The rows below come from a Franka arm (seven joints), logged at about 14 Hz.
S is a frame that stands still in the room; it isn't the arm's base.
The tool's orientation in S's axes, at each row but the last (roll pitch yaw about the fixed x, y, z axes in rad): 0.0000, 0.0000, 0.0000; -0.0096, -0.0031, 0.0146; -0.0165, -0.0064, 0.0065; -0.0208, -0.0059, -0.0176; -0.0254, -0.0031, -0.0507; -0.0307, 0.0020, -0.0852; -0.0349, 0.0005, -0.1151
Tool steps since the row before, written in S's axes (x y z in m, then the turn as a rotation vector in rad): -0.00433, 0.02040, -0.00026, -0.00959, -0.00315, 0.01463; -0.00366, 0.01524, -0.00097, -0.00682, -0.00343, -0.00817; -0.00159, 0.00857, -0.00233, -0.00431, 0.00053, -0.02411; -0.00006, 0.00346, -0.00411, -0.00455, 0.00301, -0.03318; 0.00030, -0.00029, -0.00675, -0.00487, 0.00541, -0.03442; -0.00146, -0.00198, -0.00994, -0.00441, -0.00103, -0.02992; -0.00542, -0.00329, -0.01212, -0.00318, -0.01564, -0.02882
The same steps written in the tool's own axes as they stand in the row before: -0.00433, 0.02040, -0.00026, -0.00959, -0.00315, 0.01463; -0.00344, 0.01530, -0.00081, -0.00689, -0.00325, -0.00818; -0.00155, 0.00862, -0.00218, -0.00446, 0.00096, -0.02407; -0.00015, 0.00354, -0.00404, -0.00480, 0.00362, -0.03308; 0.00029, -0.00010, -0.00676, -0.00524, 0.00603, -0.03426; -0.00127, -0.00179, -0.01000, -0.00425, -0.00048, -0.02996; -0.00500, -0.00347, -0.01225, -0.00135, -0.01489, -0.02936
